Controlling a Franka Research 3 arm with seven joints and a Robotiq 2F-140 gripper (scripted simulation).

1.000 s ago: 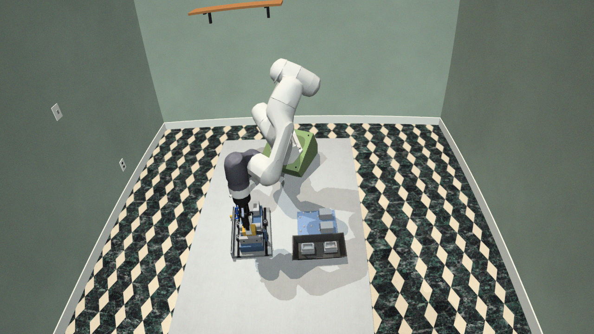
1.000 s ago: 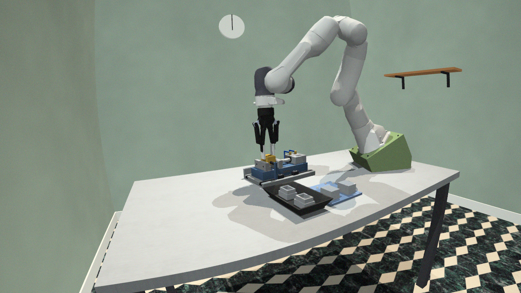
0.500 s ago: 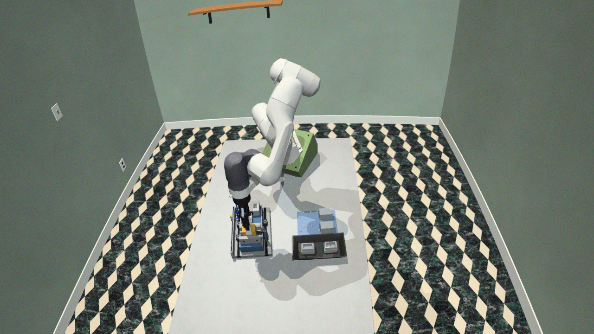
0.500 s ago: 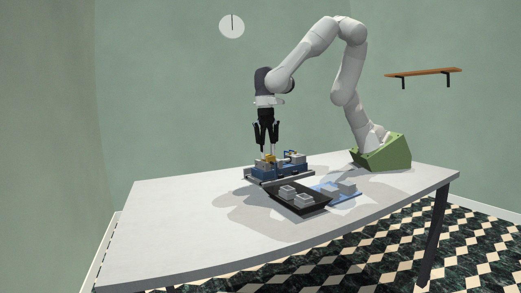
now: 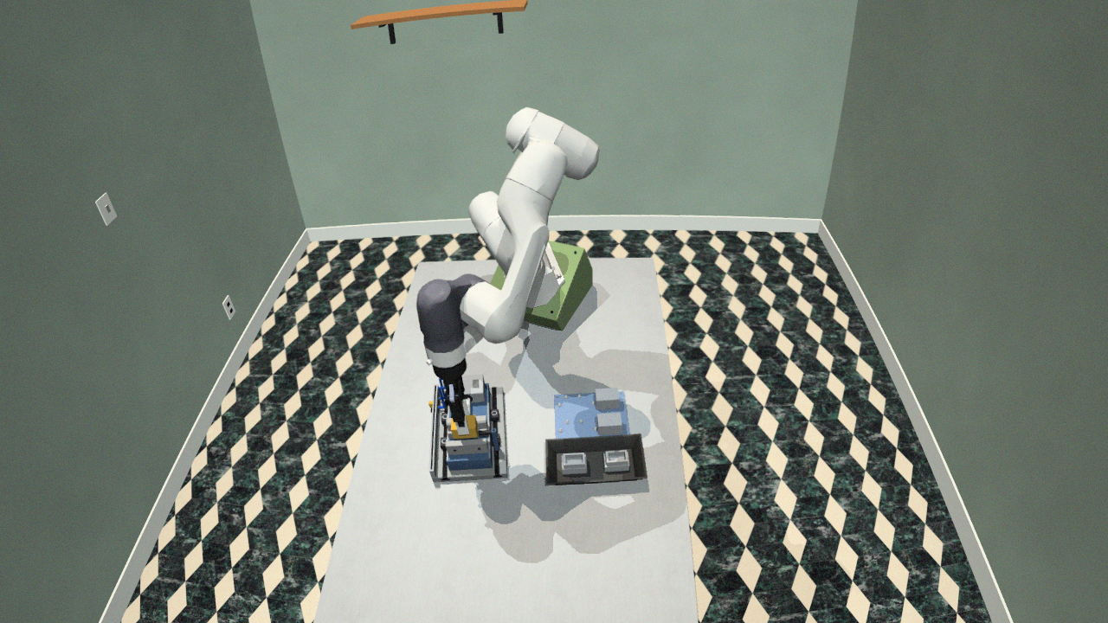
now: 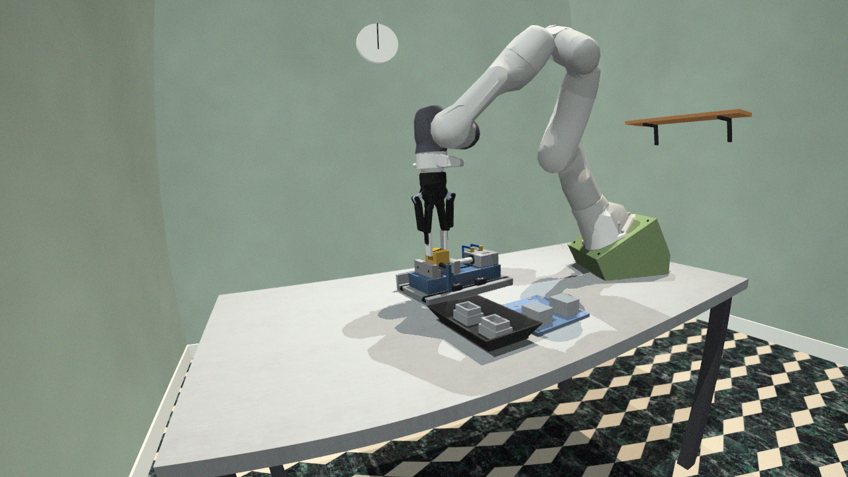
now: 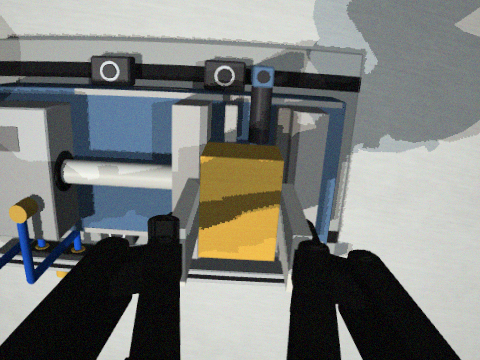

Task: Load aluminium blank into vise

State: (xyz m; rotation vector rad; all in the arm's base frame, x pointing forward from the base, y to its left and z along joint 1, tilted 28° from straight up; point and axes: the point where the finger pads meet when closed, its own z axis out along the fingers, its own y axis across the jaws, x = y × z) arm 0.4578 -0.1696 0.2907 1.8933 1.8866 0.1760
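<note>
The white rod is 8 cm behind my hand, 7 cm below it and 1 cm to the left of it. The rest, counted from my hand: hose block: 16 cm behind, 7 cm below, 1 cm to the left; then brass blank: 4 cm below; then vise: 10 cm below, 6 cm behind, 1 cm to the left.
</note>
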